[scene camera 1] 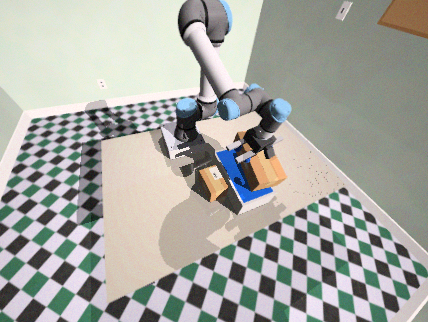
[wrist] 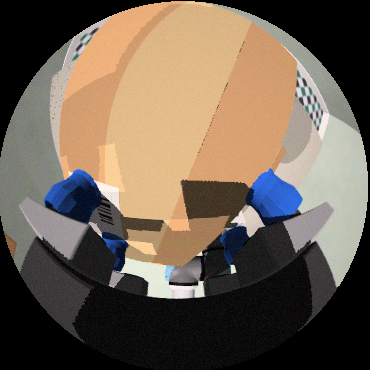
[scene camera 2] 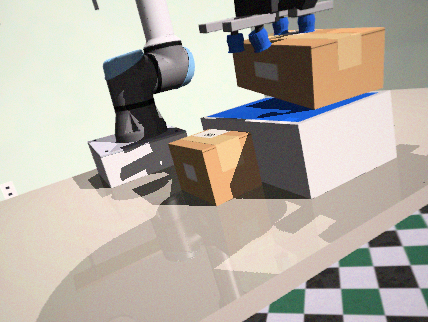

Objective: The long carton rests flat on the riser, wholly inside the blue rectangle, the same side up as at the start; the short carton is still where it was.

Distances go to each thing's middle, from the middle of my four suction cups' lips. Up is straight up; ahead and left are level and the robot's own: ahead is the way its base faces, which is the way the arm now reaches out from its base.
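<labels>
From my suction cup: long carton (scene camera 2: 315, 69), 4 cm ahead, 2 cm to the left, 7 cm below; riser with blue rectangle (scene camera 2: 308, 152), 2 cm ahead, 5 cm to the right, 20 cm below; short carton (scene camera 2: 216, 165), 3 cm behind, 20 cm to the right, 21 cm below.
</labels>
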